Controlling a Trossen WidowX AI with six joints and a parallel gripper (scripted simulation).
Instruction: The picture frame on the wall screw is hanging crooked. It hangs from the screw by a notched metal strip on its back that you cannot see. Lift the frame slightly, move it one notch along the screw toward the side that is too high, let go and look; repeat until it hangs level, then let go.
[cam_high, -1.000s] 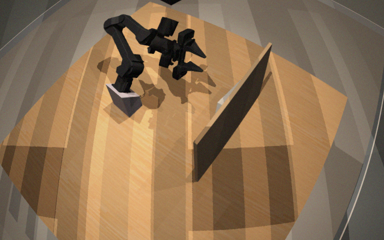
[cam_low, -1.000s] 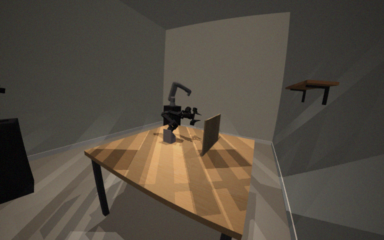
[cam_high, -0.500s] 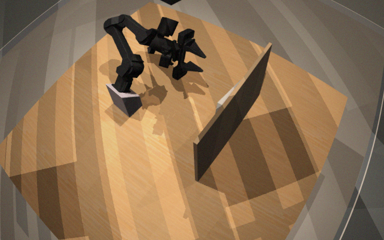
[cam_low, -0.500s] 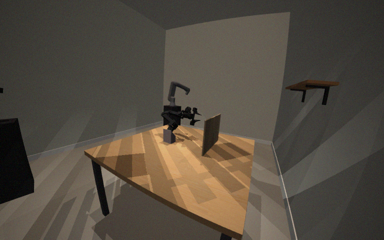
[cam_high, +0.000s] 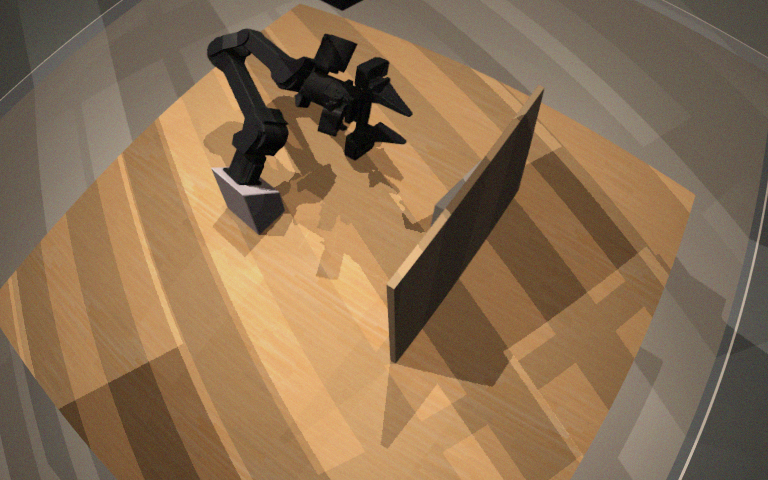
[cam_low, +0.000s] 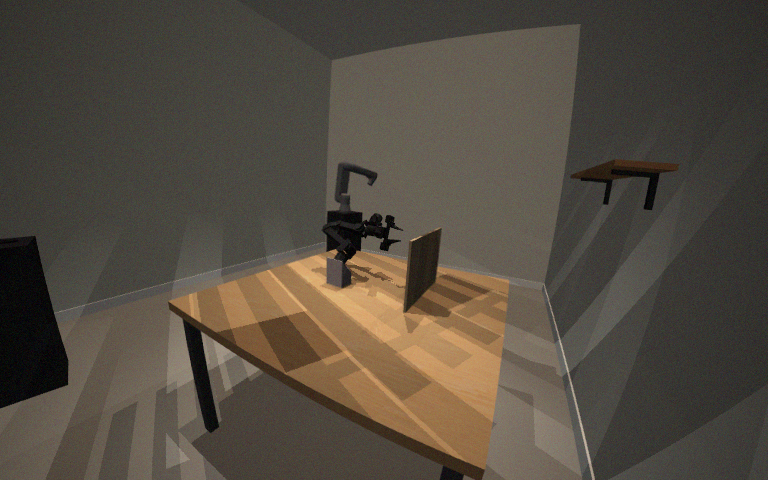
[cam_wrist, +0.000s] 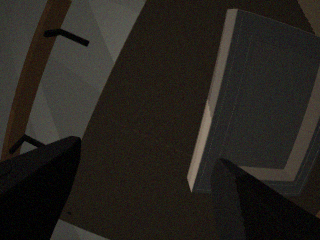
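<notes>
The picture frame is 13 cm ahead of my gripper tip and 11 cm below it. From my gripper tip the other things lie so: wall panel (14 cm ahead, 12 cm below).
</notes>
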